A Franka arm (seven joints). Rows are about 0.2 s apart.
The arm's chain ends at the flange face. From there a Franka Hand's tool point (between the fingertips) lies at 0.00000 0.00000 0.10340 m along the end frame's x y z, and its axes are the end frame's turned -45 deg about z.
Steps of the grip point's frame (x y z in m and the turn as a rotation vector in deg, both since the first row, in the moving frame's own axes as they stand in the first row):
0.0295, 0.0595, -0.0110, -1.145, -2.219, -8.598
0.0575, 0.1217, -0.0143, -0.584, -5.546, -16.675
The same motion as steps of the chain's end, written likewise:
0.0640, 0.0168, -0.0109, -2.379, -0.759, -8.598
0.1318, 0.0368, -0.0138, -4.335, -3.509, -16.675

